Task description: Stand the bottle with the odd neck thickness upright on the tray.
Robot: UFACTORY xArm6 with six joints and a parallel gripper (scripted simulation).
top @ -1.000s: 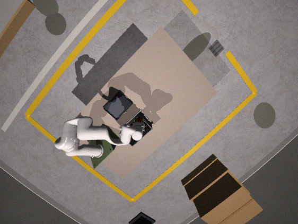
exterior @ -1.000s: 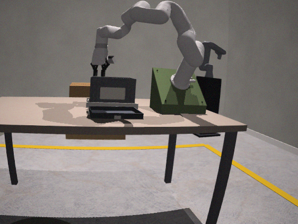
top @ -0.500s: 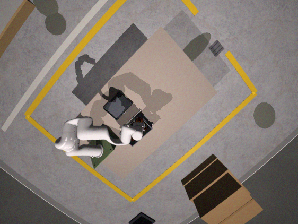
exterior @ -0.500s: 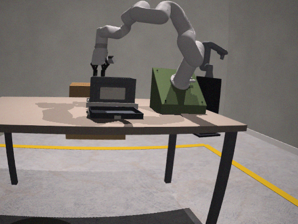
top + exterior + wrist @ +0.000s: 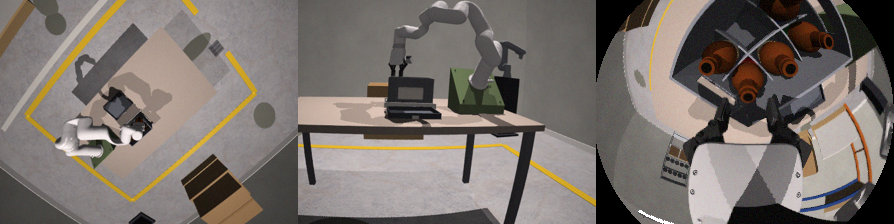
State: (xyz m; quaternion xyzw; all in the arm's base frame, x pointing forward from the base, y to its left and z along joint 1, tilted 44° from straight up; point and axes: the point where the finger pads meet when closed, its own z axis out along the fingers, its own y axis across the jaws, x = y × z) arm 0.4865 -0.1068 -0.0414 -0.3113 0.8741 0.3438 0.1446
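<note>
The dark crate is 9 cm behind my hand, 3 cm to the right of it and 11 cm below it. Also, from my hand: glass bottle (18 cm behind, 7 cm to the right, 11 cm below); flat dark tray (5 cm behind, 26 cm to the left, 18 cm below).
</note>
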